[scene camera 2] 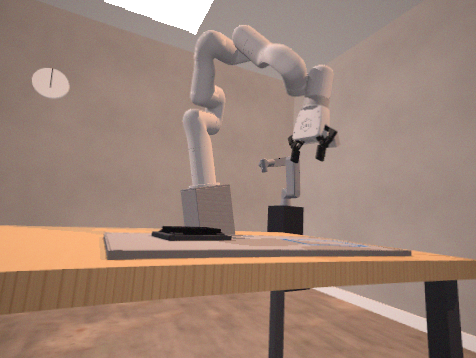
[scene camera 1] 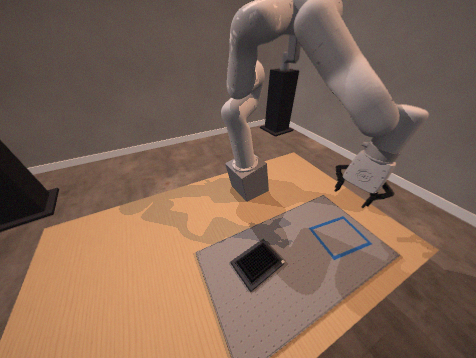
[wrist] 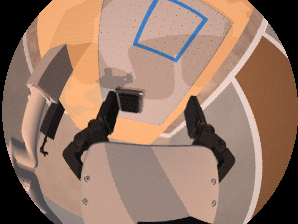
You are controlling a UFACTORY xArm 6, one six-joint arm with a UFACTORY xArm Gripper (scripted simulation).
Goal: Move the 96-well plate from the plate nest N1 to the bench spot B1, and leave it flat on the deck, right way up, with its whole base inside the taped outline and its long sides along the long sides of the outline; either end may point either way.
Labels:
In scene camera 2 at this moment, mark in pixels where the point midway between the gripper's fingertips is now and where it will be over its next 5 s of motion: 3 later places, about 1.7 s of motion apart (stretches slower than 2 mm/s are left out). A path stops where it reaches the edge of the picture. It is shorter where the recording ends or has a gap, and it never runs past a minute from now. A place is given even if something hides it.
My gripper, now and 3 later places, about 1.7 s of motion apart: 306,161; 271,174; 220,190; 194,202

